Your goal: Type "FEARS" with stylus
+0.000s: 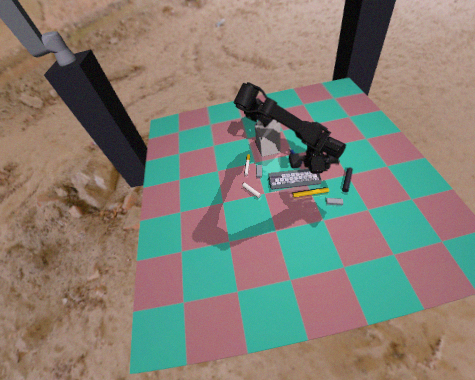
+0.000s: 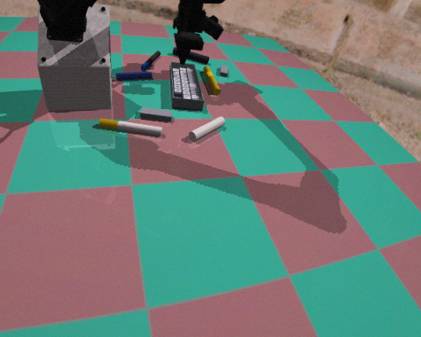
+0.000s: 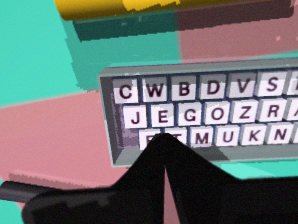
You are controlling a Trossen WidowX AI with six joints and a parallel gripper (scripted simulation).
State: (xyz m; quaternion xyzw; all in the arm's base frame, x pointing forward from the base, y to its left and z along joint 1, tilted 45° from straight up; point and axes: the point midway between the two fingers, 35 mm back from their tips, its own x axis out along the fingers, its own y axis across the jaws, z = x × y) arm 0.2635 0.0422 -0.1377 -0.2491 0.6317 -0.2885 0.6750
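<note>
Right now my gripper tip is 160 mm past the blue stylus, 30 mm to the left of it and 30 mm above it. Also, from my gripper tip: yellow pen (80 mm ahead, 30 mm below, 20 mm to the right); black marker (150 mm to the left, 50 mm ahead, 30 mm below); blue-tipped dark pen (90 mm behind, 60 mm to the left, 30 mm below).
</note>
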